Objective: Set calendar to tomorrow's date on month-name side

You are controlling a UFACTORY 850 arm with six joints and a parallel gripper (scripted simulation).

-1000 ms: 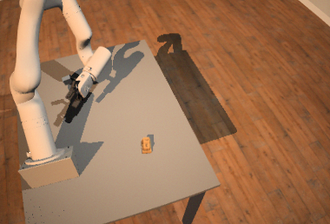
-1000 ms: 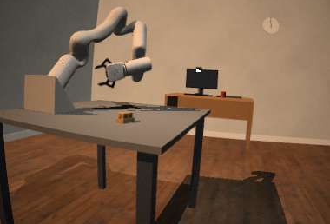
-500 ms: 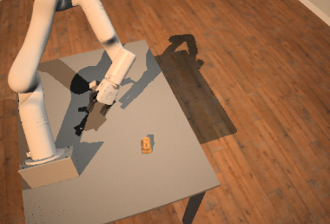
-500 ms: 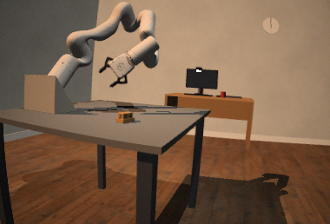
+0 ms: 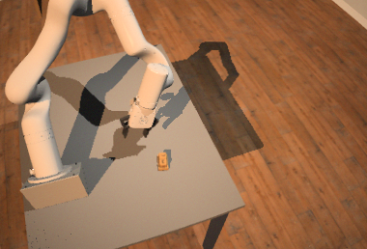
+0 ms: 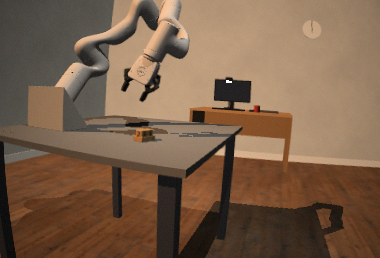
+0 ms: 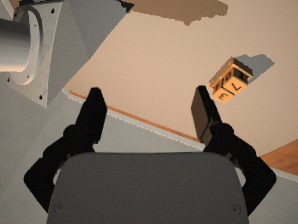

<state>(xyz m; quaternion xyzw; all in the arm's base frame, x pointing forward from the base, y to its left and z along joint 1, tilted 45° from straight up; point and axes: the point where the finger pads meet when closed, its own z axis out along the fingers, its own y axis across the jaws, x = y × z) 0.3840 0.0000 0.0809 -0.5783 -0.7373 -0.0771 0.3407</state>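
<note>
My gripper is now 14 cm above the orange cube, 9 cm to the left of it and 9 cm short of it. The rest, counted from my hand: calendar cube (14 cm below, 10 cm ahead, 6 cm to the right); orange tray (16 cm below, 10 cm ahead, 7 cm to the right).
</note>
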